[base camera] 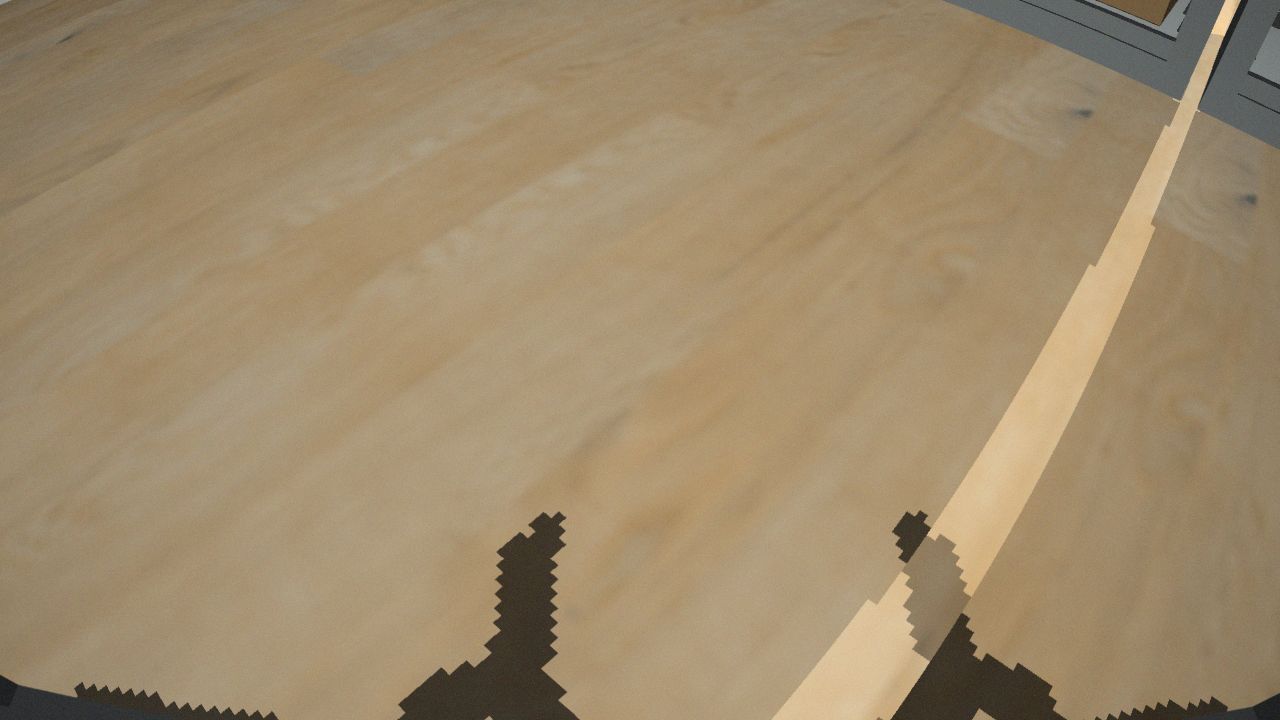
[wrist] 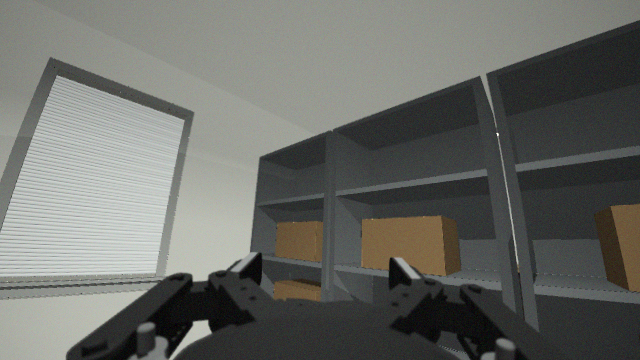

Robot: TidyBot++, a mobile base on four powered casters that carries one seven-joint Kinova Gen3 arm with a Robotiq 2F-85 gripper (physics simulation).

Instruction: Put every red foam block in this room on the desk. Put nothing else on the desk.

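Frame: origin at the arm's base, x left, y down, z back, level; millimetres.
Seen in the pictures: gripper, fingertip midpoint: (wrist: pixel 324 269).
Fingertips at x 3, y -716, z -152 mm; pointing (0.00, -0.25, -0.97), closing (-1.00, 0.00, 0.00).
Note:
Offsets run from my fingertips to a thing's top centre. "spot": to the spot under its first point. Level surfaces: height alone.
My gripper (wrist: pixel 324 269) is open and empty, its two fingers wide apart at the bottom of the wrist view, which is tilted up toward shelves, wall and ceiling. In the base camera view the shadow of an open gripper falls on the wooden floor. No red foam block shows in either view, and the desk does not show in either view.
Grey shelf units (wrist: pixel 328 215) (base camera: pixel 1100 64) stand ahead and to the right, with brown cardboard boxes @[dx -468, dy -148, dz -1185 mm] (wrist: pixel 402 244) @[dx +139, dy -148, dz -1722 mm] (wrist: pixel 299 241) @[spot: dx -965, dy -11, dz -553 mm] (wrist: pixel 625 247) on their shelves. A window @[spot: dx +1445, dy -307, dz -1120 mm] (wrist: pixel 95 180) with white blinds is in the wall at the left. A bright strip of light (base camera: pixel 1056 385) crosses the wooden floor @[dy +1113 mm] (base camera: pixel 447 313).

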